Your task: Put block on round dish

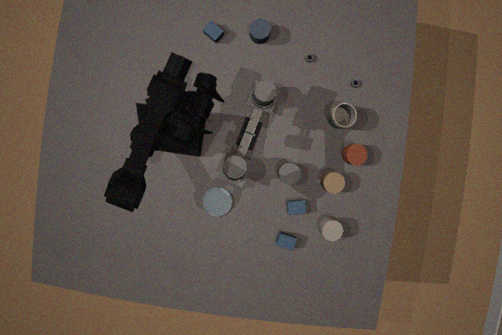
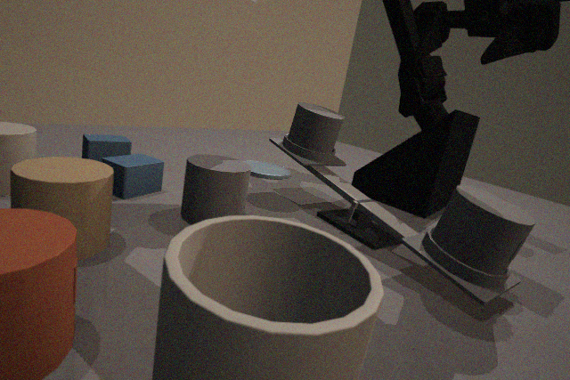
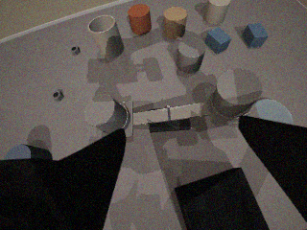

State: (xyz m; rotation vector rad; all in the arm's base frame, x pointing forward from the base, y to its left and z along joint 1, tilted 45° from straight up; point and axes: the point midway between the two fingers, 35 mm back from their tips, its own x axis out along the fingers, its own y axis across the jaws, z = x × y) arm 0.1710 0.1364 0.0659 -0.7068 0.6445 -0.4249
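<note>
Now: the teal block 190 mm below my gripper tip, 110 mm to the left of it and 110 mm ahead of it. The rest, counted from my gripper tip: blue-grey cylinder (330 mm to the left, 200 mm below, 70 mm ahead); then round light-blue dish (270 mm to the right, 230 mm below, 40 mm ahead); then small balance (200 mm below, 90 mm ahead, 20 mm to the right).
</note>
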